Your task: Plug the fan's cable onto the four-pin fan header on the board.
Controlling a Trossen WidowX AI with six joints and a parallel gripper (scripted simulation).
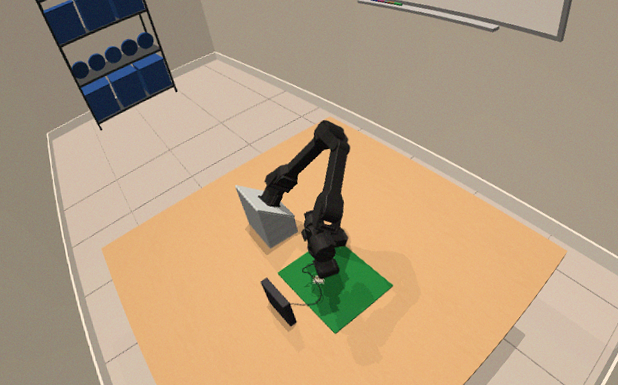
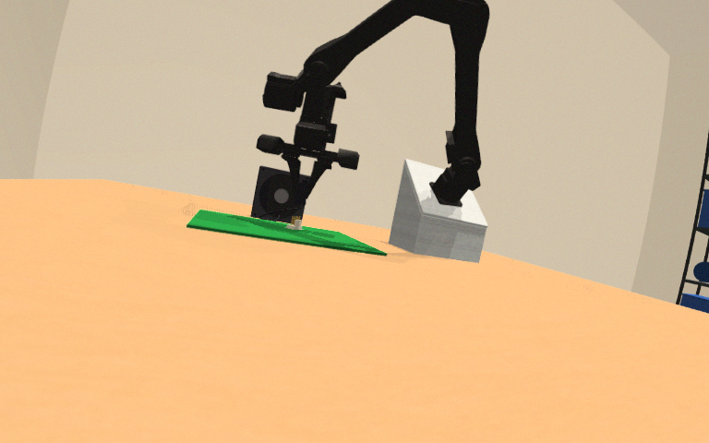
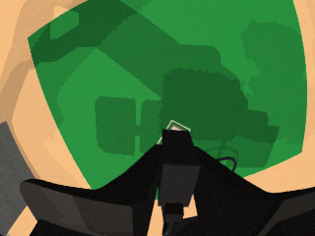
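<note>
My gripper tip is 7 cm above the fan header, 2 cm to the left of it and 1 cm past it. Round my gripper tip: black fan cable plug (1 cm to the right, 1 cm above); then black fan (17 cm to the right, 1 cm below); then green board (8 cm below, 3 cm ahead, 1 cm to the left).
</note>
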